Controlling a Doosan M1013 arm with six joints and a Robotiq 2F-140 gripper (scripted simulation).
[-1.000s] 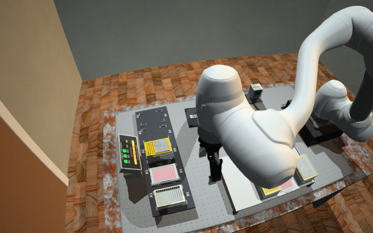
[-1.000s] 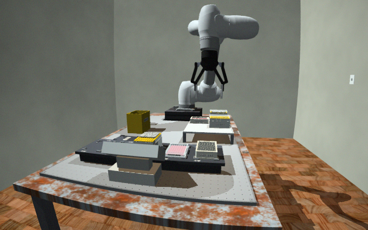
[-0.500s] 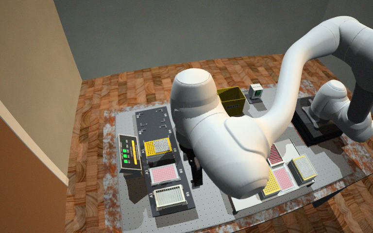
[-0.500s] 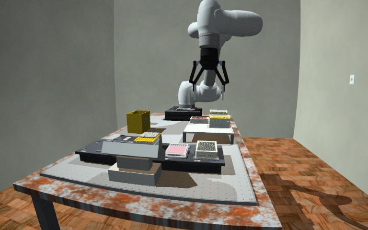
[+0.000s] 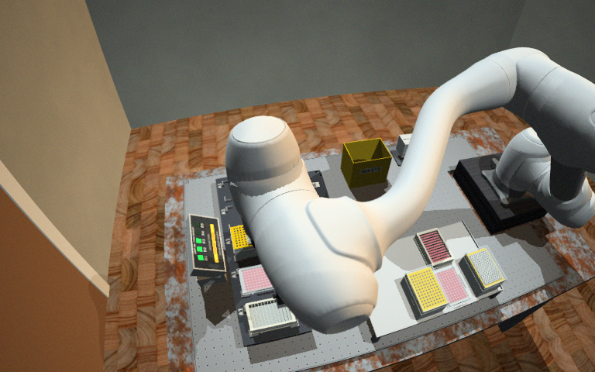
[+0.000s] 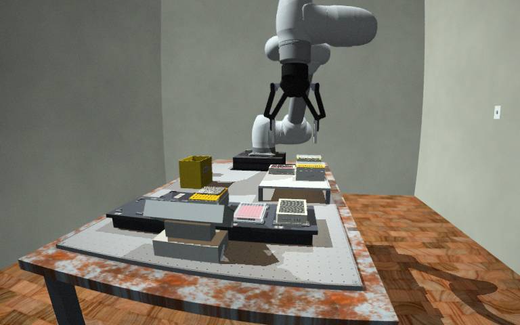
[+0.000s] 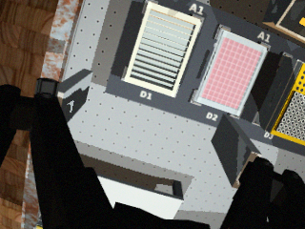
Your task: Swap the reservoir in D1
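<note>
Now: hand 220 mm above the cream 12-trough reservoir and 30 mm short of it. From my hand the other things lie so: shelf label (450 mm behind, 280 mm below, 190 mm to the right); yellow tip rack (240 mm to the right, 190 mm below, 50 mm ahead); white shelf (460 mm behind, 220 mm below, 20 mm to the right).
</note>
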